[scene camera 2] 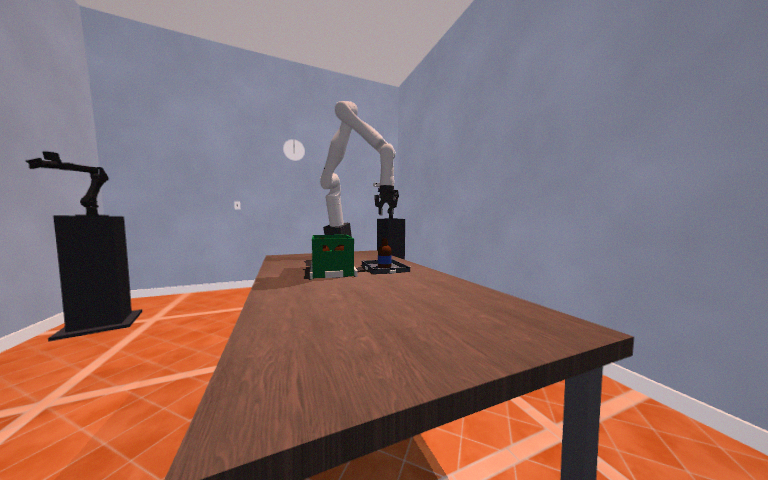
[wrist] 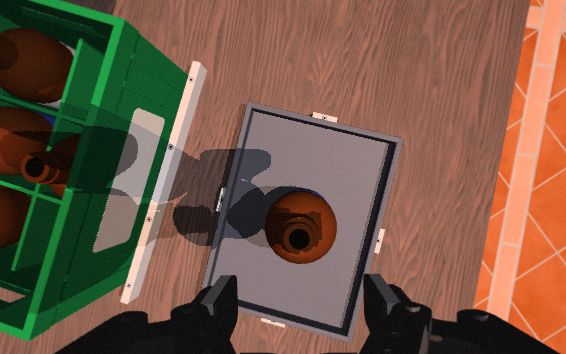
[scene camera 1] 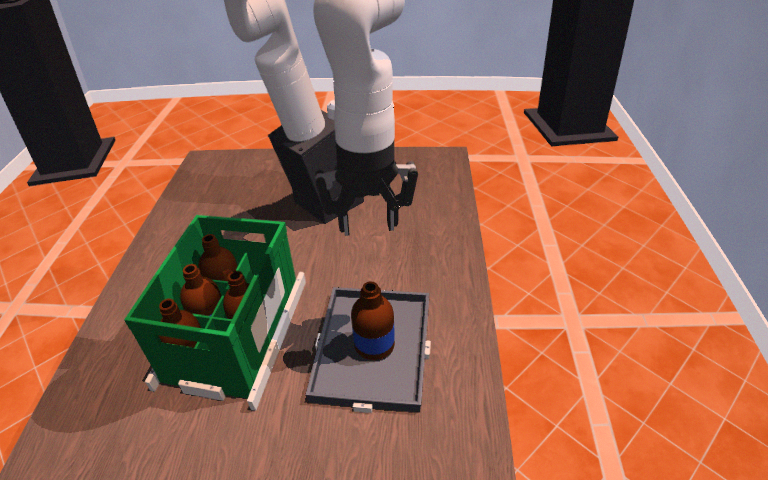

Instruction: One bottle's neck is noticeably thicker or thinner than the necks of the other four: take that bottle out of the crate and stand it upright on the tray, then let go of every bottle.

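Where they show: gripper, fingertip midpoint: [scene camera 2: 385, 215] [wrist: 299, 295] [scene camera 1: 368, 229]; arm's base, origin of the base link: [scene camera 2: 336, 224] [scene camera 1: 305, 128].
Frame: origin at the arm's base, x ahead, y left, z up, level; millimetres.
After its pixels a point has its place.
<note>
A brown bottle with a blue label [scene camera 1: 373, 328] {x 486, y 81, z -127 mm} [scene camera 2: 385, 258] {x 483, y 66, z -166 mm} [wrist: 320, 215] {x 436, y 103, z -106 mm} stands upright on the grey tray [scene camera 1: 339, 384] {x 524, y 12, z -219 mm} [scene camera 2: 403, 270] {x 589, y 103, z -215 mm} [wrist: 320, 145] {x 360, y 109, z -219 mm}. The green crate [scene camera 1: 189, 362] {x 498, y -231, z -141 mm} [scene camera 2: 333, 263] {x 499, y -228, z -162 mm} [wrist: 112, 65] {x 306, y -65, z -51 mm} stands to the left of the tray in scene camera 1. In it are a brown bottle at the back [scene camera 1: 218, 263] {x 299, y -189, z -105 mm}, two in the middle [scene camera 1: 199, 294] {x 378, y -217, z -104 mm} [scene camera 1: 235, 300] {x 406, y -148, z -101 mm} and one at the front [scene camera 1: 177, 322] {x 447, y -244, z -96 mm}. My gripper [scene camera 1: 368, 225] {x 454, y 87, z 58 mm} [scene camera 2: 385, 212] {x 454, y 87, z 58 mm} [wrist: 299, 295] {x 454, y 87, z 58 mm} is open and empty, above and behind the standing bottle, apart from it. The lower parts of the crate's bottles are hidden.
White blocks edge the crate, among them a long strip [scene camera 1: 277, 342] {x 427, y -93, z -202 mm} [wrist: 165, 175] {x 394, y -83, z -195 mm} on its tray side. Small white blocks [scene camera 1: 362, 407] [wrist: 380, 241] sit around the tray. The arm's dark base [scene camera 1: 308, 169] {x 81, y -3, z -59 mm} stands at the back of the wooden table [scene camera 1: 396, 447] {x 655, y 89, z -224 mm} [scene camera 2: 396, 339] {x 1117, y -335, z -225 mm}.
</note>
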